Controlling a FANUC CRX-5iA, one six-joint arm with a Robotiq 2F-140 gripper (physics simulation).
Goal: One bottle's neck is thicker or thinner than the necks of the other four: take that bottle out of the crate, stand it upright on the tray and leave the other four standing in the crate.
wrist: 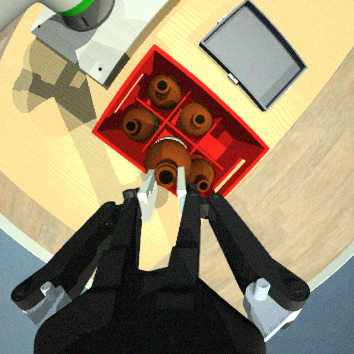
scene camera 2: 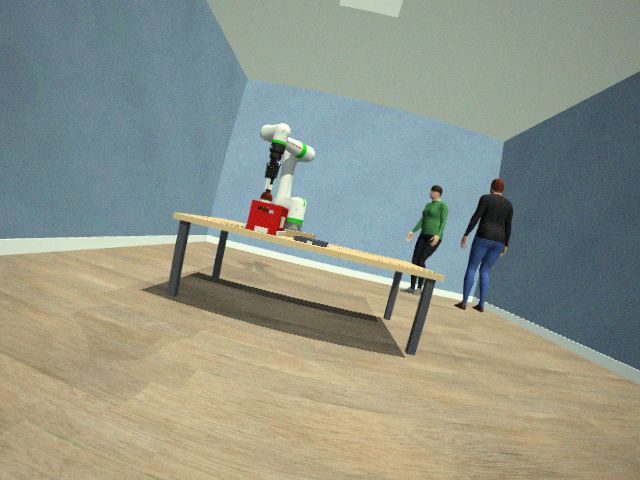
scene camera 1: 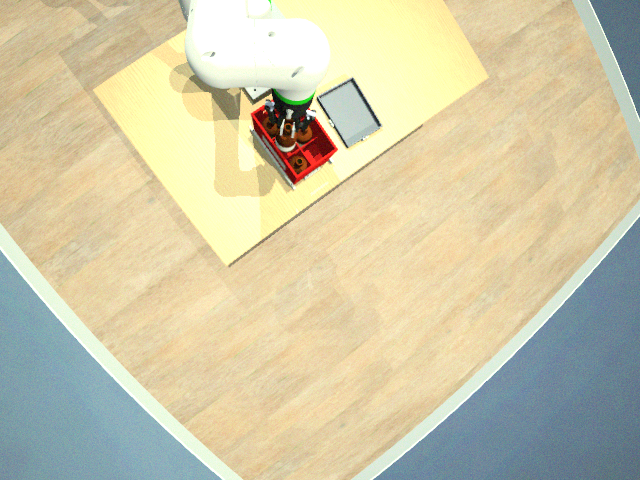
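Where they show: gripper, fingertip midpoint: (wrist: 166, 178) (scene camera 2: 267, 189) (scene camera 1: 287, 132); arm's base, link origin: (wrist: 88, 4) (scene camera 2: 292, 230).
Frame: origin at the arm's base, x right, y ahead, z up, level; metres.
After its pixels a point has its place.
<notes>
My gripper (scene camera 1: 287, 129) @(x 0.159, y 0.413, z 0.224 m) (scene camera 2: 268, 187) @(x 0.159, y 0.413, z 0.224 m) (wrist: 166, 178) @(x 0.159, y 0.413, z 0.224 m) is shut on the neck of a brown bottle (scene camera 1: 285, 141) @(x 0.175, y 0.427, z 0.196 m) (scene camera 2: 266, 196) @(x 0.148, y 0.441, z 0.177 m) (wrist: 168, 154) @(x 0.137, y 0.396, z 0.204 m) with a white band near its base. The bottle hangs about upright, largely above the red crate (scene camera 1: 331, 149) @(x 0.024, y 0.521, z 0.098 m) (scene camera 2: 264, 220) @(x 0.103, y 0.539, z 0.031 m) (wrist: 250, 143) @(x 0.025, y 0.531, z 0.071 m); whether its base clears the rim is unclear. Its neck looks wide, but it is nearer the wrist camera. Four other brown bottles (wrist: 165, 94) @(x 0.072, y 0.330, z 0.100 m) (wrist: 141, 126) @(x 0.149, y 0.330, z 0.088 m) (wrist: 196, 118) @(x 0.070, y 0.401, z 0.123 m) (wrist: 202, 171) @(x 0.141, y 0.488, z 0.086 m) stand in the crate, the last partly hidden. The grey tray (scene camera 1: 348, 111) @(x -0.186, y 0.410, z -0.035 m) (scene camera 2: 310, 240) @(x -0.184, y 0.544, z -0.021 m) (wrist: 252, 55) @(x -0.177, y 0.414, z -0.035 m) lies beside the crate, bearing no bottle.
The wooden table (scene camera 1: 413, 62) @(x -0.611, y 0.373, z -0.040 m) (scene camera 2: 361, 258) @(x -0.481, y 0.637, z -0.049 m) (wrist: 295, 120) @(x -0.152, y 0.639, z -0.039 m) carries the crate, tray and arm. The arm's metal base plate (wrist: 95, 52) @(x 0.089, y 0.107, z 0.000 m) is near one crate corner. Thin dividers (wrist: 187, 131) split the crate. Two people (scene camera 2: 434, 217) (scene camera 2: 491, 227) stand beyond the table.
</notes>
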